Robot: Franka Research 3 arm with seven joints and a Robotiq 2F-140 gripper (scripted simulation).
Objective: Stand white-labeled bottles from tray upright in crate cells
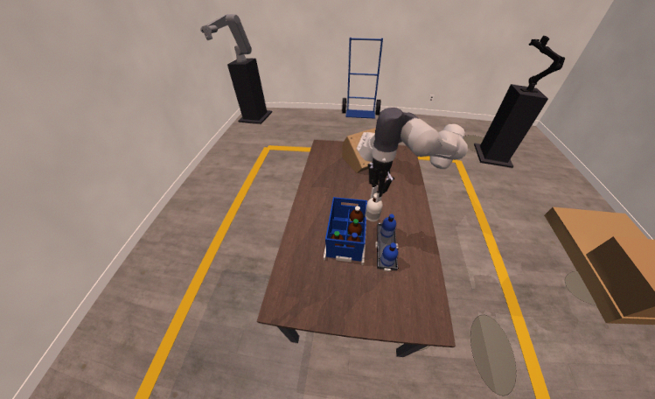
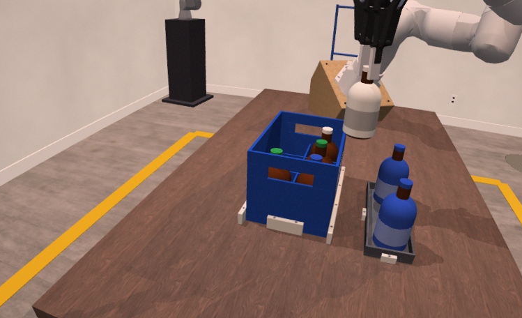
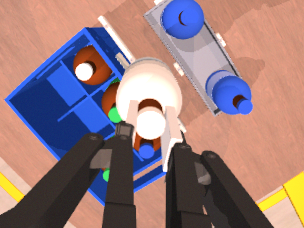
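The white-labeled bottle is 90 mm below my hand. Round my hand: blue-labeled bottle: 120 mm ahead, 120 mm to the left, 270 mm below; blue crate: 30 mm ahead, 120 mm to the right, 270 mm below.
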